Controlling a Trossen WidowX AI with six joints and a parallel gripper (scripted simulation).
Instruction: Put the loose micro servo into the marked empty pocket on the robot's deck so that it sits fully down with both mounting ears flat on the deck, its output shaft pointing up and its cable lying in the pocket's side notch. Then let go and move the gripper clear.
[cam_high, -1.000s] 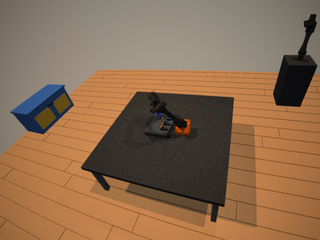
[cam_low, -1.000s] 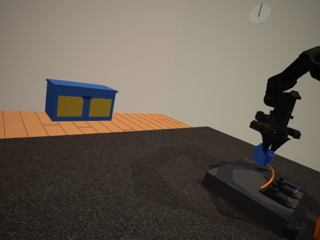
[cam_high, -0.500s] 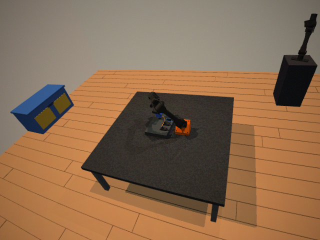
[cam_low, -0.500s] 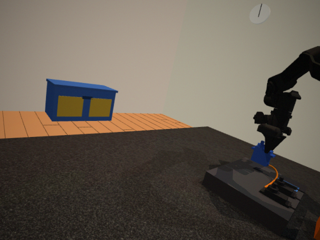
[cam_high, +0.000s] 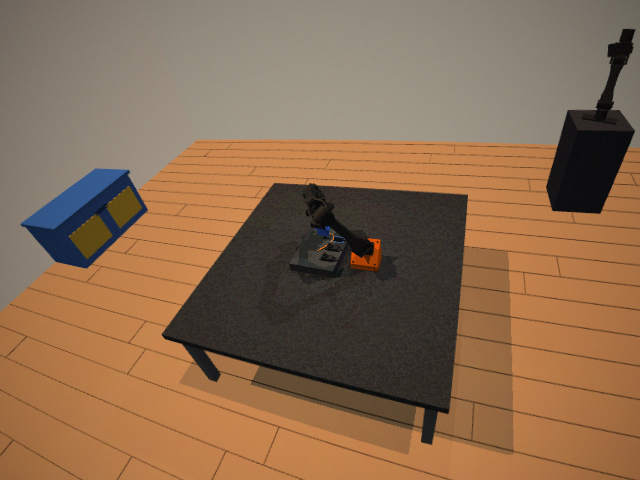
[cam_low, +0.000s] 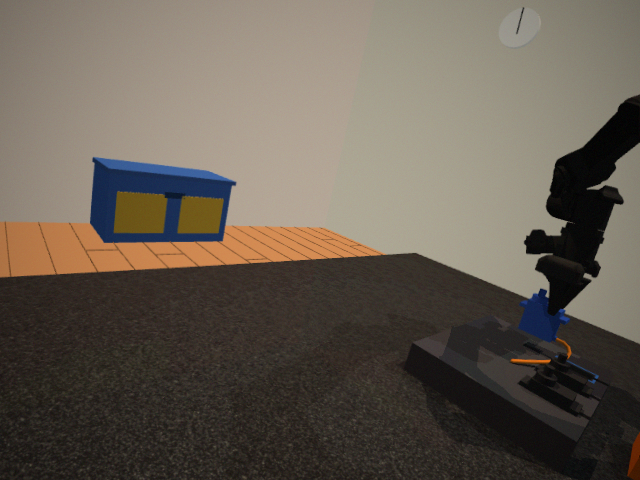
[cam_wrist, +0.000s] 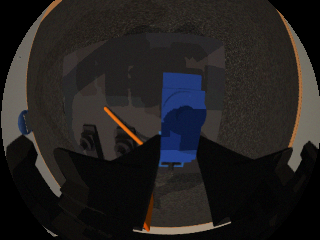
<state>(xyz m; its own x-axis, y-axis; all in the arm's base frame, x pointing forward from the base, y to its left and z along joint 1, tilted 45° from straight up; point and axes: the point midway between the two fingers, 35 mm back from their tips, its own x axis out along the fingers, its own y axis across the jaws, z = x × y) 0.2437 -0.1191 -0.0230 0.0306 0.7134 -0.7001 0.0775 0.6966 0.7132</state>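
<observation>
Now: the dark deck 100 mm below my gripper tip, 70 mm to the left of it and 50 mm ahead of it.
</observation>
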